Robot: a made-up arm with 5 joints. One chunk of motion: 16 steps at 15 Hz.
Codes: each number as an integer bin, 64 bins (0 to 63) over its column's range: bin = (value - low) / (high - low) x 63, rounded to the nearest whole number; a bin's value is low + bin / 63 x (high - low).
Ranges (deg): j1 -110..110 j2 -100.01..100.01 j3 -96.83..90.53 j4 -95.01..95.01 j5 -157.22..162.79
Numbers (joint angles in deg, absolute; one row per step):
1: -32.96 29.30 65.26 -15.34 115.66
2: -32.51 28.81 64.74 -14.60 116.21
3: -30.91 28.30 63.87 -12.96 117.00
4: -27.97 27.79 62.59 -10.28 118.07
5: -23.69 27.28 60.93 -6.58 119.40
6: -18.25 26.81 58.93 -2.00 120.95
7: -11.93 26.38 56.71 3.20 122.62
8: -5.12 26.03 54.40 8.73 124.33
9: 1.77 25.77 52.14 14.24 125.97
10: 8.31 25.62 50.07 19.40 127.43
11: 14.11 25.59 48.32 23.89 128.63
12: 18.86 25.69 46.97 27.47 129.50
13: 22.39 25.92 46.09 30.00 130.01
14: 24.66 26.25 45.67 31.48 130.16
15: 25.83 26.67 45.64 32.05 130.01
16: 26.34 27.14 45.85 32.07 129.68
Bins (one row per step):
1: 22 41 55 26 54
2: 22 41 54 27 54
3: 23 40 54 27 54
4: 23 40 54 28 54
5: 25 40 53 29 54
6: 26 40 52 31 55
7: 28 40 52 33 55
8: 30 40 51 34 55
9: 32 40 50 36 56
10: 34 40 49 38 56
11: 36 40 49 39 56
12: 37 40 48 41 56
13: 38 40 48 41 57
14: 39 40 48 42 57
15: 39 40 48 42 57
16: 39 40 48 42 56

